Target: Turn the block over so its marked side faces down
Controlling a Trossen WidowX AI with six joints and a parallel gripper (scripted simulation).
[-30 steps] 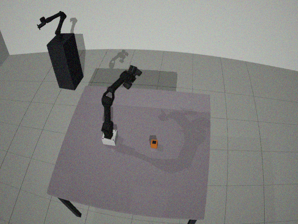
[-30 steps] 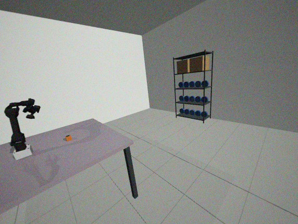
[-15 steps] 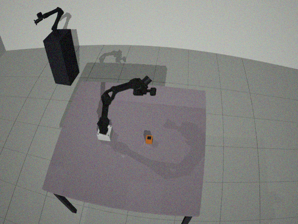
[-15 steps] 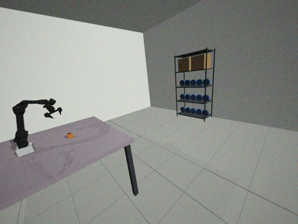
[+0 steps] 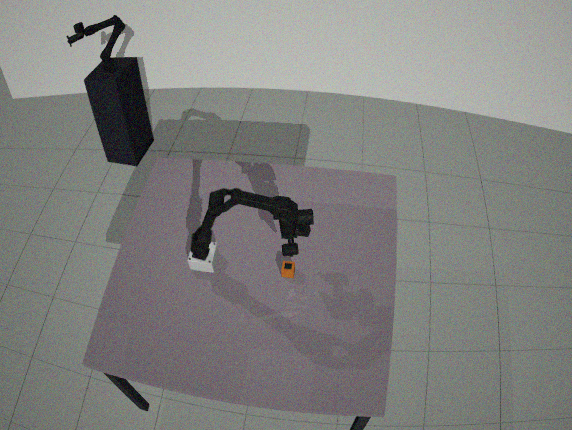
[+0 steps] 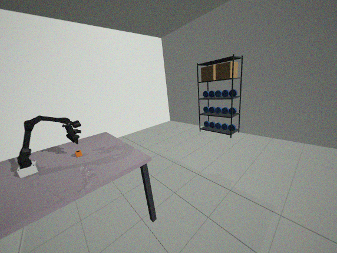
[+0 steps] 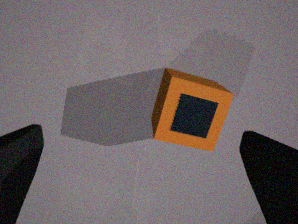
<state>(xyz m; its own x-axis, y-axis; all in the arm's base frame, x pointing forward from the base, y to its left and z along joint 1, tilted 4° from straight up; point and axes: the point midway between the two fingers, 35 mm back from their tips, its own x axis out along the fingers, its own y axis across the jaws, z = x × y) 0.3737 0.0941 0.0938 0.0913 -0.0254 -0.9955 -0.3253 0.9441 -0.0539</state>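
Now: gripper tip 90 mm above the orange block and 40 mm to the left of it.
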